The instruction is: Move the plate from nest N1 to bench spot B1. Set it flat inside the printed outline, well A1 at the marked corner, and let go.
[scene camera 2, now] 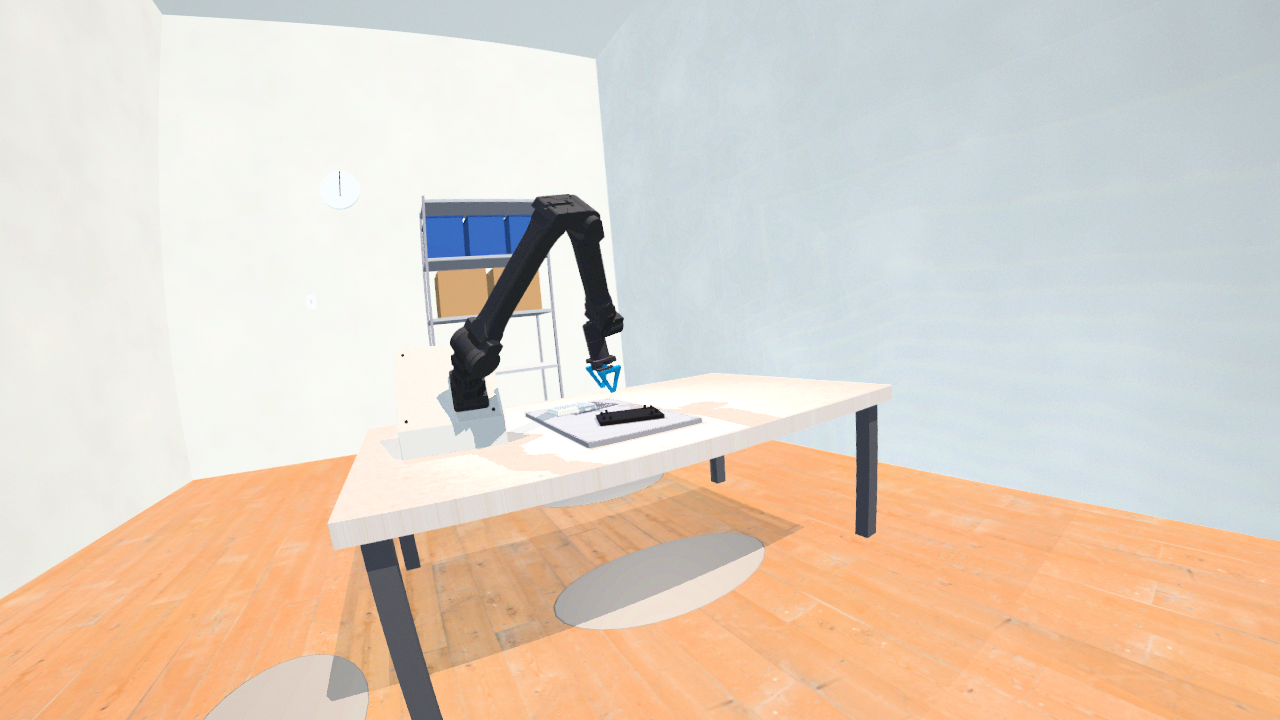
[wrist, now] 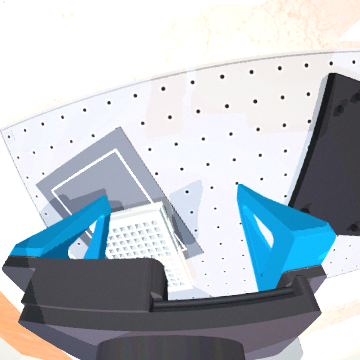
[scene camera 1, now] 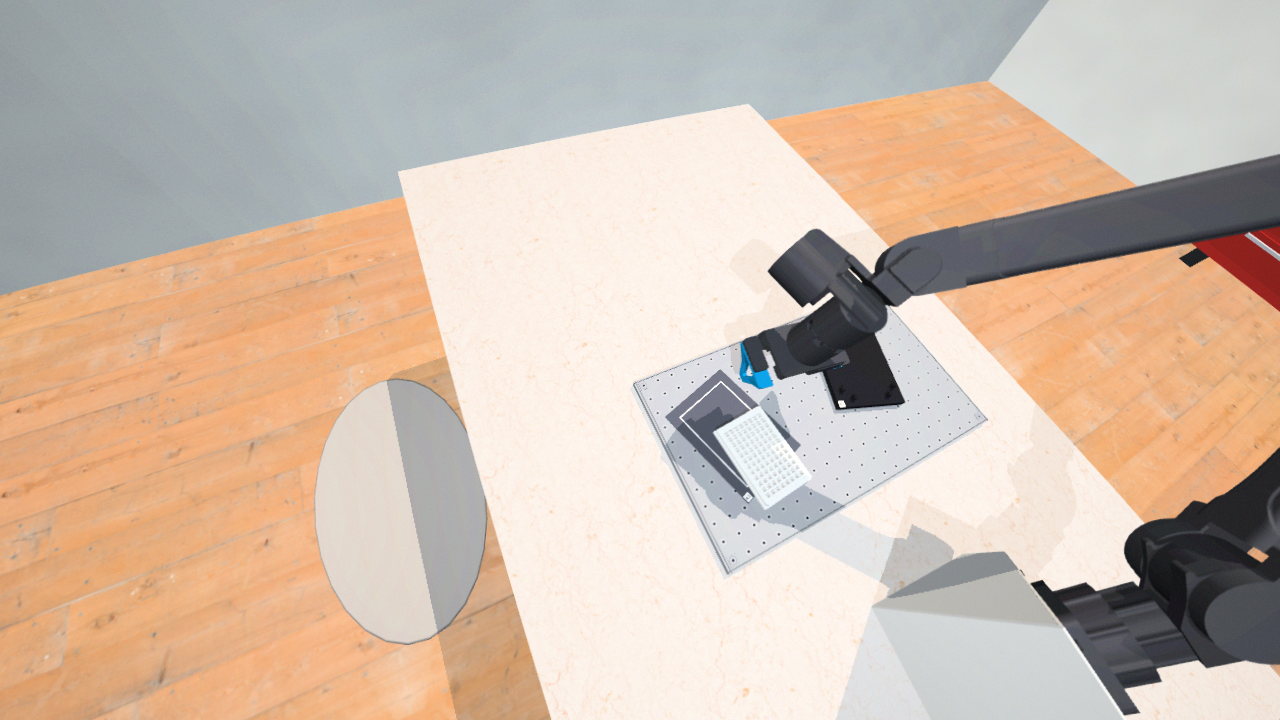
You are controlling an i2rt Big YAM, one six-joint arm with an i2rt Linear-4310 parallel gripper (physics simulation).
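Places are measured from the arm's base along level axes (x ahead, y right, z down), in metres.
Pixels of known places: gripper, between the fingertips: (scene camera 2: pixel 608 389) (wrist: pixel 171 196) (scene camera 1: pixel 769 370); arm's base, origin of its link: (scene camera 2: pixel 468 390) (scene camera 1: pixel 1067 641).
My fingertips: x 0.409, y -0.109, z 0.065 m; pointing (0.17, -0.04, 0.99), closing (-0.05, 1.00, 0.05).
For each thing: its top centre in the pictures, then the offset to it from my fingertips. Level surfaces: height alone.
- white well plate, centre of its top: (wrist: pixel 143 260) (scene camera 1: pixel 763 453) (scene camera 2: pixel 571 406) dx -0.104, dy -0.053, dz +0.040 m
- small white corner mark, centre of its top: (scene camera 1: pixel 748 497) dx -0.150, dy -0.099, dz +0.054 m
- black nest block, centre of its top: (scene camera 1: pixel 858 357) (scene camera 2: pixel 628 409) dx -0.019, dy +0.183, dz +0.034 m
- perforated board, centre of its top: (wrist: pixel 262 210) (scene camera 1: pixel 818 401) (scene camera 2: pixel 601 415) dx -0.059, dy +0.084, dz +0.055 m
- pale table, height of its surface: dz +0.069 m
The white well plate (scene camera 1: pixel 762 456) (wrist: pixel 140 240) lies skewed across the dark grey pad (scene camera 1: pixel 677 419) (wrist: pixel 112 137), covering part of its white printed outline (scene camera 1: pixel 700 400) (wrist: pixel 84 170) and reaching past the pad's edge. Whether it lies fully flat is hard to tell. A small white corner mark (scene camera 1: pixel 748 497) shows beside the plate. The black nest block (scene camera 1: pixel 868 376) (scene camera 2: pixel 630 415) (wrist: pixel 325 165) holds no plate in the parts that show; the arm hides some of it. My gripper (scene camera 1: pixel 758 371) (scene camera 2: pixel 608 387) (wrist: pixel 171 196) is open and empty, above the board between pad and nest.
The perforated board (scene camera 1: pixel 930 394) (scene camera 2: pixel 644 432) (wrist: pixel 235 115) carries the pad and the nest block on the pale table (scene camera 1: pixel 554 268) (scene camera 2: pixel 787 394). The light grey box (scene camera 1: pixel 984 644) by the arm's base stands at the near right in scene camera 1. A shelf unit (scene camera 2: pixel 487 263) stands behind the arm.
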